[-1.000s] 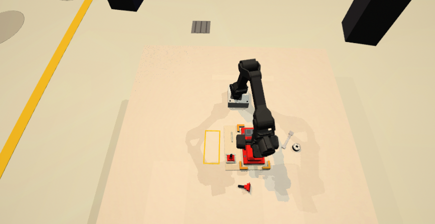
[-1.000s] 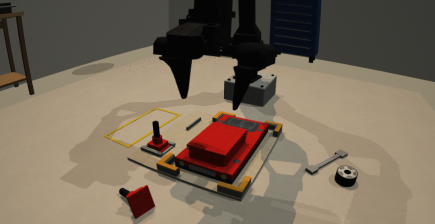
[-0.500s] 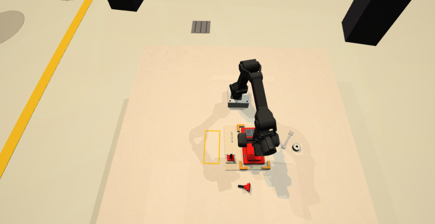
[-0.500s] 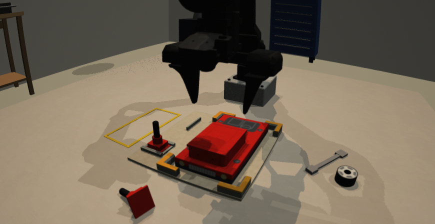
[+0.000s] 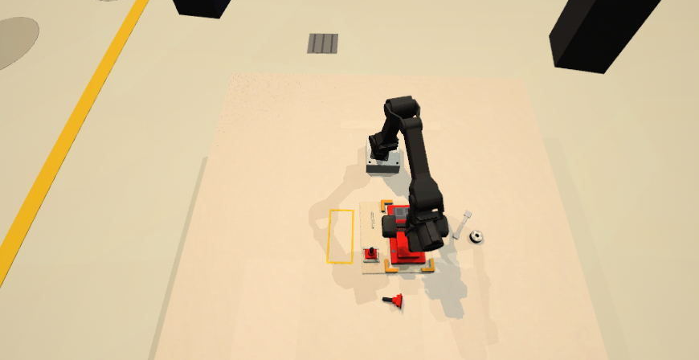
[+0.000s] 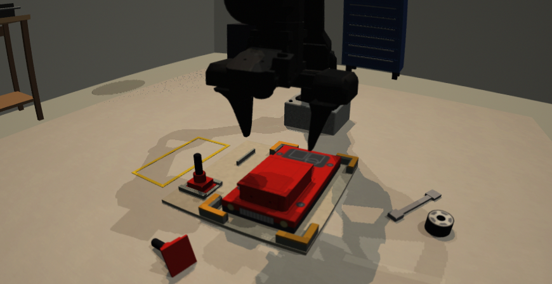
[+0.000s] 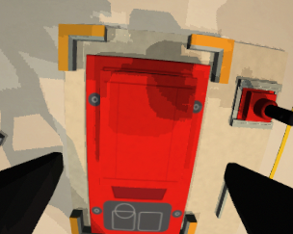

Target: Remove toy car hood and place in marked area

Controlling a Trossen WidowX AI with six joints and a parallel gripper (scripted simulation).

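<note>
Now: gripper tip 6 cm above the hood. The rest, counted from my gripper tip: black upright peg (11 cm to the right, 6 cm below, 5 cm ahead); then grey engine block (7 cm below); then grey bar (18 cm to the left, 11 cm behind, 9 cm below).
</note>
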